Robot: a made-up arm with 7 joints.
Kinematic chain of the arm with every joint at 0, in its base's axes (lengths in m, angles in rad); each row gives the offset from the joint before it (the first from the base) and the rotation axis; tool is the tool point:
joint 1: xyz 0 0 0.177 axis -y
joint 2: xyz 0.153 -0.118 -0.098 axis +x
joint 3: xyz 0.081 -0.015 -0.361 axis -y
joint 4: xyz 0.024 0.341 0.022 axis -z
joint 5: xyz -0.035 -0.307 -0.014 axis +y
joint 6: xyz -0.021 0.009 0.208 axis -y
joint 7: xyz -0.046 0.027 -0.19 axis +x
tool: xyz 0 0.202 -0.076
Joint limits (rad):
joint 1: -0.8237..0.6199
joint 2: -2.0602..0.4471
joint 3: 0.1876..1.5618
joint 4: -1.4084..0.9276
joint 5: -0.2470..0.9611
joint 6: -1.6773..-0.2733
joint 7: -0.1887..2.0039
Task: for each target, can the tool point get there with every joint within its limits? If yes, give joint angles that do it. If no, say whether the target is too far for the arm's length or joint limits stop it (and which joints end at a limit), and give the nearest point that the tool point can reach.
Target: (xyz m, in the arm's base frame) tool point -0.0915 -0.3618 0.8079
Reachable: no: joint limits stop it (at a limit: joint 1, joint 2, joint 3, joint 5, joint 7) | nearest point 0.0184 -0.4664 0.3880 | short by 0.447 m
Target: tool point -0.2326 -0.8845 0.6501
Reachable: no: joint limits stop it (at a limit: joint 1, joint 2, joint 3, joint 5, joint 7) | nearest point -0.0483 -0.7312 0.3376 | short by 0.394 m
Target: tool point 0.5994 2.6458 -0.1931
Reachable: no: too far | nearest point 0.2967 0.7065 -0.1330 | short by 1.964 m
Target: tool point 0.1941 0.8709 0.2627
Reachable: no: joint limits stop it (at a limit: joint 1, joint 2, joint 4, joint 5) | nearest point 0.1900 0.6110 -0.0631 | short by 0.417 m
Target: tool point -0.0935 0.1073 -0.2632
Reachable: yes | joints -0.3985 0.1164 1.4501 -0.7616 0.1114 -0.4689 0.7230
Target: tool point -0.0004 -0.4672 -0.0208
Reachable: yes | joints 0.4402 -1.7101 1.2040 -0.7602 0.3690 -1.4095 0.0598
